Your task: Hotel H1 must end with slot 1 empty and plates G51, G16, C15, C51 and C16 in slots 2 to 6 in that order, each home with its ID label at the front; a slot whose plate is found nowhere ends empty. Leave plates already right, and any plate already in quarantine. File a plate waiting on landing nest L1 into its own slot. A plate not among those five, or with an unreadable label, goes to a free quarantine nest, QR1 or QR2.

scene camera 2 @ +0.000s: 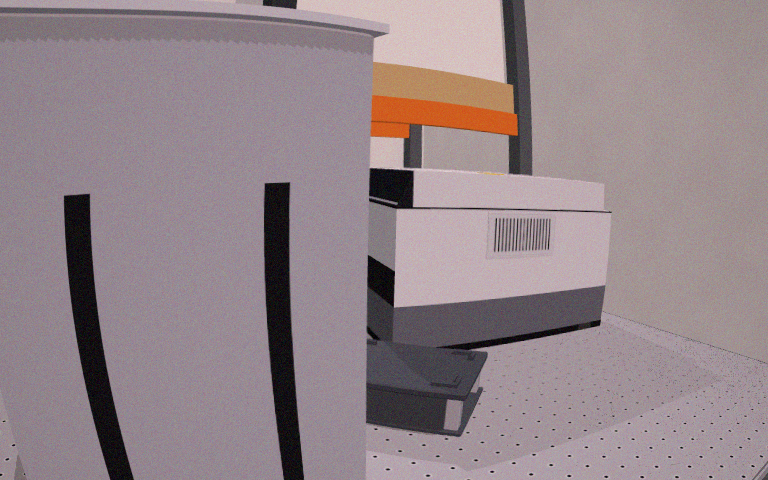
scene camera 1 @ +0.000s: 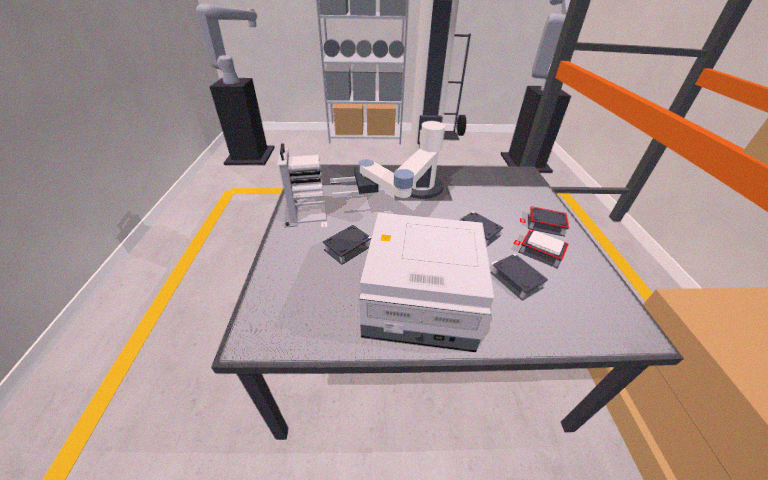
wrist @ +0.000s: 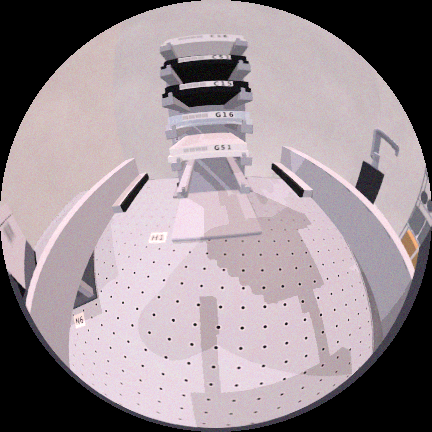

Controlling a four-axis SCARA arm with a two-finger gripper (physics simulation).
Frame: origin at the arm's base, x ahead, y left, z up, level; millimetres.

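Where they show: gripper, fingertip midpoint: (scene camera 1: 331,187) (wrist: 208,157); arm's base, origin of the base link: (scene camera 1: 420,186).
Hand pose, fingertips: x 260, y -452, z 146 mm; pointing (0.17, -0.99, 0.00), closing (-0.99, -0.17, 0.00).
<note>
Each offset is from my fingertips to the centre of the thing. "spot": to the spot under its first point.
Hotel H1 @[30 mm ahead, 134 mm right, 37 mm up] (scene camera 1: 288,195) (wrist: 187,220) stands at the table's back left. In the wrist view its lowest rails, slot 1, are empty. Above them, from the bottom up, sit white G51 @[17 mm ahead, 103 mm right, 4 mm down] (wrist: 202,149), clear G16 @[15 mm ahead, 104 mm right, 31 mm up] (wrist: 210,116), black C15 @[15 mm ahead, 104 mm right, 67 mm up] (wrist: 207,95), black C51 @[15 mm ahead, 104 mm right, 102 mm up] (wrist: 206,71) and, at the top, a pale plate @[15 mm ahead, 104 mm right, 138 mm up] (wrist: 205,47) whose small label reads C16. All labels face the front. My gripper (scene camera 1: 332,187) (wrist: 208,157) is open and empty, its fingers pointing at the hotel and apart from it. One red-rimmed quarantine nest @[295 mm ahead, 911 mm left, 106 mm down] (scene camera 1: 545,253) holds a white plate @[294 mm ahead, 911 mm left, 76 mm down] (scene camera 1: 546,242); the other @[106 mm ahead, 1008 mm left, 105 mm down] (scene camera 1: 548,218) holds none.
Dark nests stand left (scene camera 1: 347,243), behind (scene camera 1: 481,226) and right (scene camera 1: 519,274) of the large white instrument @[539 mm ahead, 365 mm left, 12 mm down] (scene camera 1: 427,271) (scene camera 2: 498,271). A label N6 @[spot: 191 mm ahead, 162 mm left, 132 mm down] (wrist: 79,320) lies by a nest in the wrist view. A grey panel @[spot: 33 mm ahead, 197 mm right, 90 mm up] (scene camera 2: 186,254) fills the left of scene camera 2. L1 cannot be identified.
</note>
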